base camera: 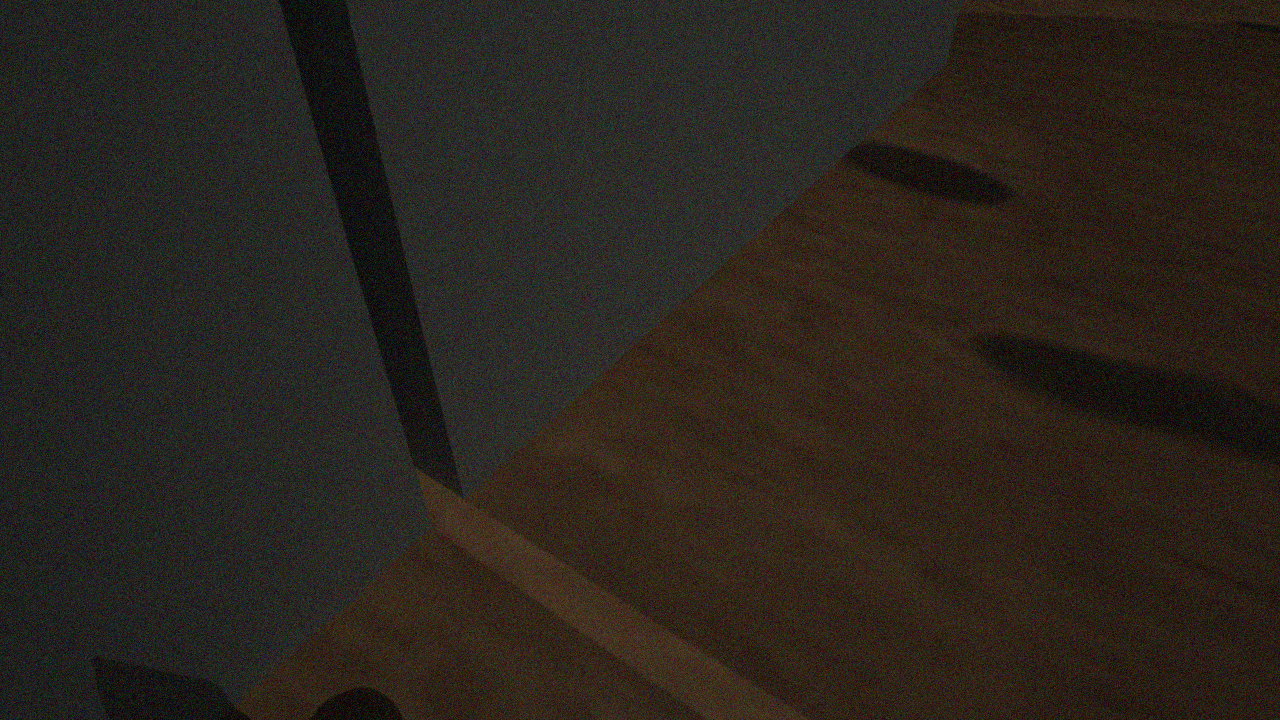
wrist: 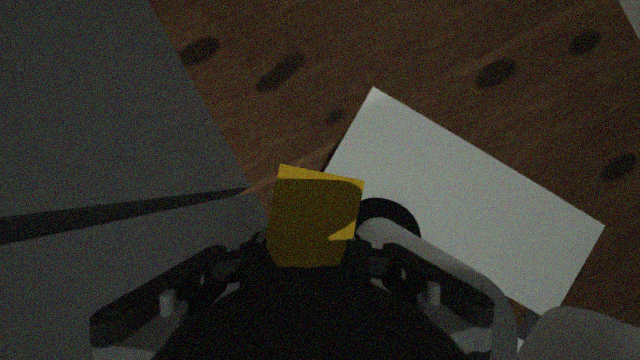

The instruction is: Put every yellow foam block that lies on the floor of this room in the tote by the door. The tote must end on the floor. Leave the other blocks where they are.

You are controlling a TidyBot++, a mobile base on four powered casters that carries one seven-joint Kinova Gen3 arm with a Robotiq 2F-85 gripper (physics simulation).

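Where they show: gripper, fingertip midpoint: (wrist: 306, 237); arm's base, origin of the base link: (wrist: 378, 241).
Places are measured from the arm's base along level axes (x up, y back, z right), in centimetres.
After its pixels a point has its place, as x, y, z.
Note:
A yellow foam block (wrist: 315, 215) @(20.6, -14.2, 2.4) is held between the two fingers of my gripper (wrist: 306, 237) @(17.1, -13.6, -0.3) in the wrist view. My gripper is shut on it, with a black finger on each side. The block is held up above the floor and beside the white top of the base, and part of it lies in shadow. The tote does not show in either view, and no block shows on the floor.
The robot's white base top (wrist: 465, 195) is right of the block. A grey wall (base camera: 626, 179) @(-25.9, -51.6, -3.2) (wrist: 100, 100) @(3.4, -53.3, -2.2) with a dark vertical strip (base camera: 375, 241) @(-22.5, -38.3, -13.5) (wrist: 115, 212) @(6.4, -39.2, -15.0) stands close on the left. A pale floor strip (base camera: 572, 582) starts at the wall. Dark oval patches mark the wooden floor (base camera: 805, 429) @(-39.7, -44.7, 9.1) (wrist: 400, 45) @(-39.6, -13.6, 67.4).

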